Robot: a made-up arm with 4 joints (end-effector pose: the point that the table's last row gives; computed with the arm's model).
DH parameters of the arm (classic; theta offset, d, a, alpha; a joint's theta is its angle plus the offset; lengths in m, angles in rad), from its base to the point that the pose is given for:
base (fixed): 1.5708 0.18 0 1.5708
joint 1: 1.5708 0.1 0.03 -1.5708
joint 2: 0 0.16 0.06 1.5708
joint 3: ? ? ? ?
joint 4: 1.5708 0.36 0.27 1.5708
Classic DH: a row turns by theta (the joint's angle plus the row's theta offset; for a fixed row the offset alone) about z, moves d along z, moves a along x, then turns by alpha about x.
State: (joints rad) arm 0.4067 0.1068 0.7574 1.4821
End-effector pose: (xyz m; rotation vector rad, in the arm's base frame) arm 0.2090 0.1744 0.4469 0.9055 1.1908 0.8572
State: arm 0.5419 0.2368 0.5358 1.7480
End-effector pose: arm 0.1413 0.1888 0.3896 0.7473 1.3192 0.8917
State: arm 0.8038 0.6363 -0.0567 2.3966
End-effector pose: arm 0.0881 0.2185 0.2344 0.5773 1.6788 0.6419
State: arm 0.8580 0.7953 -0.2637 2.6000
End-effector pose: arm 0.1075 0.2261 0.1949 0.6402 1.8017 0.4849
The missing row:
joint 3: 0 0.1 0.03 1.5708
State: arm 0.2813 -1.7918 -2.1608 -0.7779
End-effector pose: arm -0.3165 -0.1221 -0.0385 -0.4680 0.2674 2.1584
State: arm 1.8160 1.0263 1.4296 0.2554
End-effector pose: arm -0.0645 -0.5180 -0.0233 2.7203 -1.5037 0.0538
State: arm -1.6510 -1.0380 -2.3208 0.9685
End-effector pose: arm 0.1663 -0.1801 0.7425 1.8615 -0.6011 0.5391
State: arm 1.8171 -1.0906 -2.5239 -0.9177
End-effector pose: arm -0.0865 0.4299 -0.0335 -0.1761 -1.4383 1.1989
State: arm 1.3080 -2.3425 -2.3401 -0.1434
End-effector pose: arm -0.3326 -0.0345 -0.1847 -0.3351 -0.6685 2.3731
